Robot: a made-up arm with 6 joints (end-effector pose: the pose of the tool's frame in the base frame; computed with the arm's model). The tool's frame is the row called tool.
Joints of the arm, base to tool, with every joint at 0 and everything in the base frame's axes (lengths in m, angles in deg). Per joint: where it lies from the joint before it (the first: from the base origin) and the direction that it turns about. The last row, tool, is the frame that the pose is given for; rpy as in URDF.
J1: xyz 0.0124 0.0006 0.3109 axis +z
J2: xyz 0.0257 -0.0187 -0.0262 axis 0.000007 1 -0.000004
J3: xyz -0.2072 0.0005 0.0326 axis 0.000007 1 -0.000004
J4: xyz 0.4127 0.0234 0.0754 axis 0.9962 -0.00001 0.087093
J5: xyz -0.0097 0.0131 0.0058 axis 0.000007 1 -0.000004
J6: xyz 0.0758 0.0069 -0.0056 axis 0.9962 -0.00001 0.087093
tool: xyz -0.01 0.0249 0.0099 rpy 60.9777 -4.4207 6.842
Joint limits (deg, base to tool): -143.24..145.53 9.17..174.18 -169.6..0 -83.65..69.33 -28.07..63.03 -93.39..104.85
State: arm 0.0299 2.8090 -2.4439 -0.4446 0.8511 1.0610
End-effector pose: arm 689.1 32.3 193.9 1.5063 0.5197 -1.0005
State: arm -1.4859 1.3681 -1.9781 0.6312 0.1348 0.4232
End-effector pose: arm 73.8 -332.9 849.9 1.2393 -1.4626 -0.1865
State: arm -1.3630 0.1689 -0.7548 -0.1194 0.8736 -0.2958
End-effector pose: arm 95.2 -169.8 615.9 0.7601 -0.2744 -1.3672
Working (the frame after each row of the table, in the pose's form):
after J1: 12.4 0.6 310.9 0.0000 0.0000 -1.3630
after J2: -0.6 -28.4 284.7 0.1151 0.1419 -1.3595
after J3: -41.1 166.2 351.7 -0.3985 -0.4913 -1.3212
after J4: 44.1 -124.7 642.7 -0.4949 -0.4164 -1.3645
after J5: 55.5 -111.7 640.9 0.1282 0.3002 -1.4394
after J6: 69.3 -181.7 613.7 -0.1157 0.5115 -1.4047

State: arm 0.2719 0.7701 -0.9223 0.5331 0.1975 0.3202
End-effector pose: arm 335.3 132.3 622.3 1.8946 0.3373 0.4530
Working (the frame after each row of the table, in the pose's form):
after J1: 12.4 0.6 310.9 0.0000 0.0000 0.2719
after J2: 42.2 -10.5 284.7 -0.1047 0.7653 0.2583
after J3: -79.4 -43.9 452.4 0.0207 -0.1513 0.2714
after J4: 296.3 85.1 589.5 0.5445 -0.0762 0.3518
after J5: 282.8 89.6 599.3 0.5073 0.1143 0.4039
after J6: 348.6 128.2 597.3 0.8239 0.1732 0.4151

